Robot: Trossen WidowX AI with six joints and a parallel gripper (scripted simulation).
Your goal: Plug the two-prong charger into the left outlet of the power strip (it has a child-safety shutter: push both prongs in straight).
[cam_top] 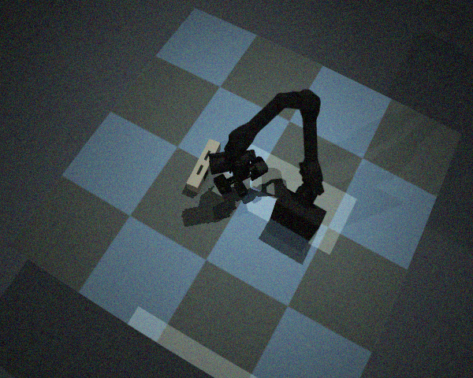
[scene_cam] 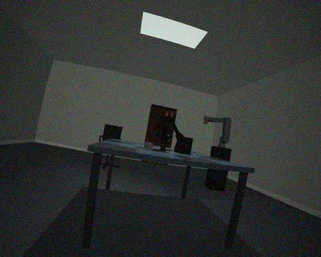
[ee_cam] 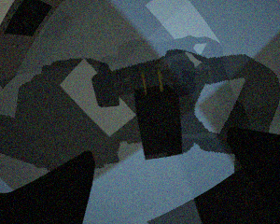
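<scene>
Right now the dark two-prong charger is 2 cm ahead of my gripper tip, 1 cm to the right of it and 4 cm below it.
</scene>
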